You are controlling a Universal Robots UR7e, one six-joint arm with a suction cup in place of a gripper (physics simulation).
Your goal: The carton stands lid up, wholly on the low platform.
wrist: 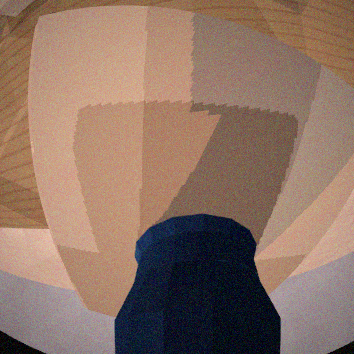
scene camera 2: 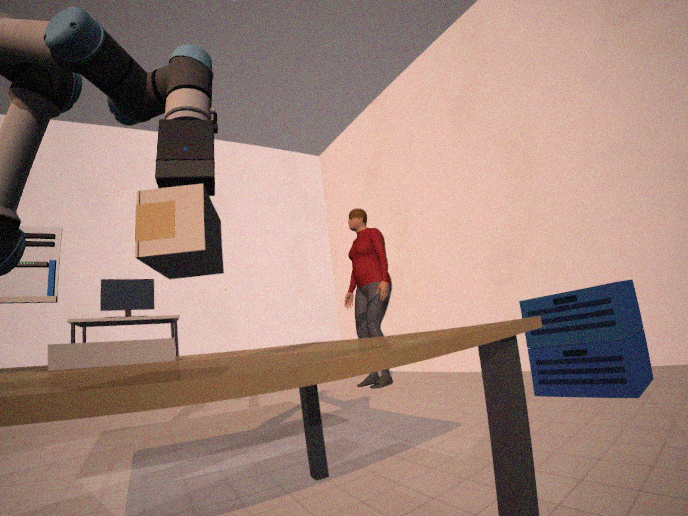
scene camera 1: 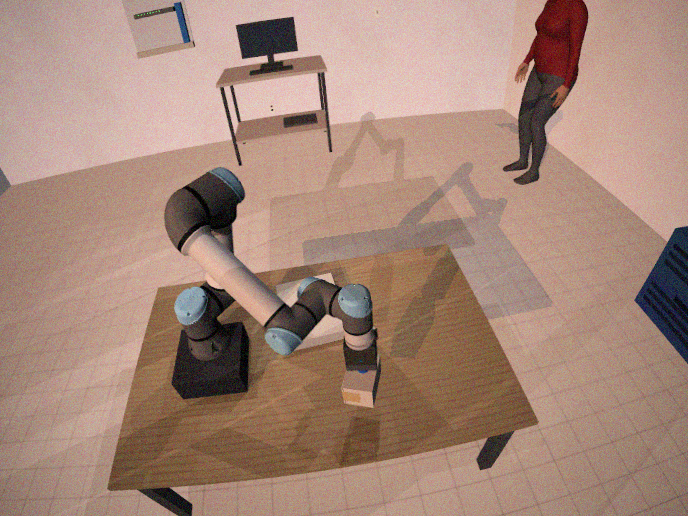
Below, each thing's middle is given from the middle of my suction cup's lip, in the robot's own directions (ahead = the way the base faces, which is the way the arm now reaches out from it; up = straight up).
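The carton [scene camera 2: 177, 230] is 10 mm to the right of my suction cup and 60 mm below it. As for the low platform [scene camera 2: 113, 353], I see that it is 400 mm to the left of my suction cup, 210 mm behind it and 210 mm below it.
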